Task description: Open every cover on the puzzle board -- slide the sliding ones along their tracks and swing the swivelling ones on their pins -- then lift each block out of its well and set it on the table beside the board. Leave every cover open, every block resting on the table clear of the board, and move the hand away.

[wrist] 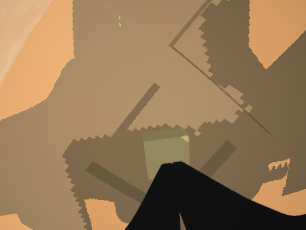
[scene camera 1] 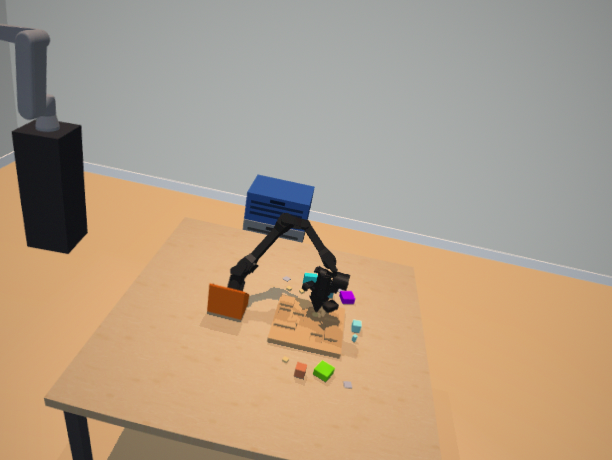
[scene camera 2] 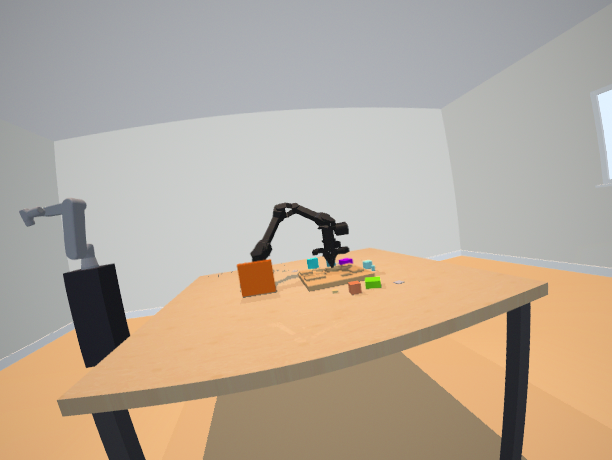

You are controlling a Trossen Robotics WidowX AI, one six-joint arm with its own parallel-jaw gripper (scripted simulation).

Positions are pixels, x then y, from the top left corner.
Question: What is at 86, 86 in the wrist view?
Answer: A wooden puzzle board.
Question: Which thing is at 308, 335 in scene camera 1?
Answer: A wooden puzzle board.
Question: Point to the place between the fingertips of my gripper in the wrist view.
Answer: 172, 172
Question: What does my gripper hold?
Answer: Nothing.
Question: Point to a wooden puzzle board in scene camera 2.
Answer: At 339, 277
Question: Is my gripper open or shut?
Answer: Shut.
